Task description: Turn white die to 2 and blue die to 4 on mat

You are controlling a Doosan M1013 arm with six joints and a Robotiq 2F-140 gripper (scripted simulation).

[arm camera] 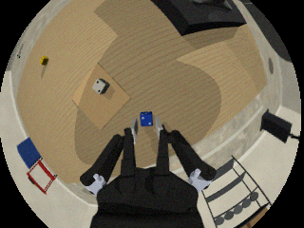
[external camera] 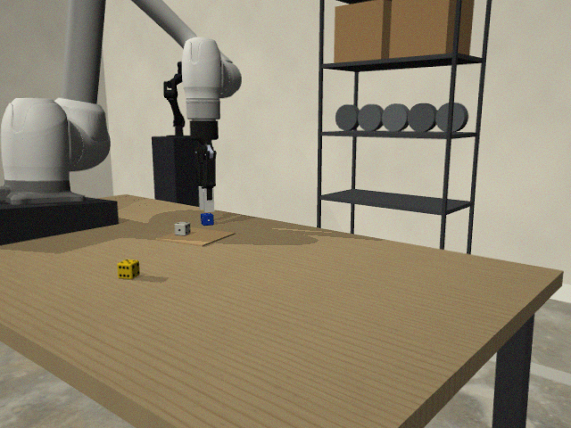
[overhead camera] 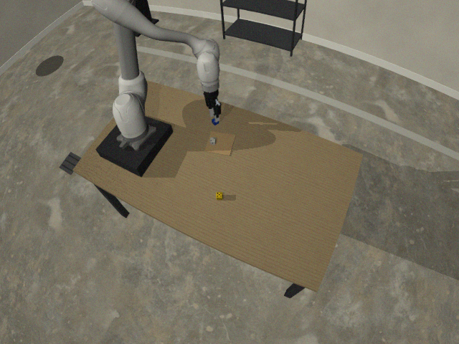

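Now: hand 60 mm above the blue die. From my hand the other things lie so: white die 130 mm to the right, 70 mm ahead, 50 mm below; mat 110 mm to the right, 100 mm ahead, 70 mm below; yellow die 390 mm to the right, 270 mm ahead, 60 mm below.
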